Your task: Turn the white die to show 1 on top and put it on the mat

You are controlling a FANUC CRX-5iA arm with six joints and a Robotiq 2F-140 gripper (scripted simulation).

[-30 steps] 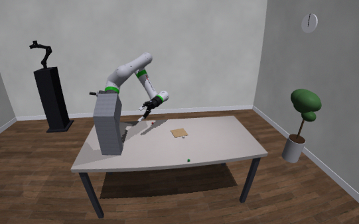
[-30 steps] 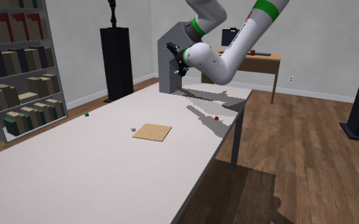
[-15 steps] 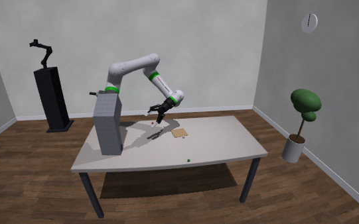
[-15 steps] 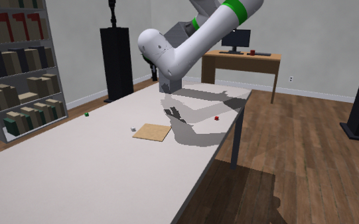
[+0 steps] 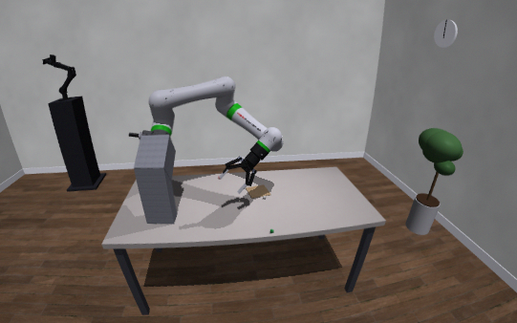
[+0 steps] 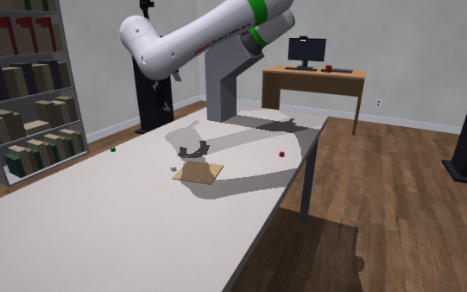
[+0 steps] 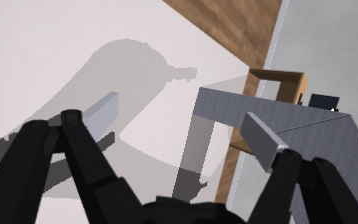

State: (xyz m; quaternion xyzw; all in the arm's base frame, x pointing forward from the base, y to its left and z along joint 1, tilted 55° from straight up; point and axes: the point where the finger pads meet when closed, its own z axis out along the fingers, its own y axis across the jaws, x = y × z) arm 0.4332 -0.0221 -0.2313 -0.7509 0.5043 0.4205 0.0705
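My gripper is now 210 mm above the green die, 200 mm short of it and 190 mm to the left of it. Round my hand: white die 240 mm ahead, 210 mm below, 150 mm to the left; red die 480 mm to the left, 210 mm below, 40 mm behind; tan mat 240 mm to the left, 220 mm below, 210 mm ahead.
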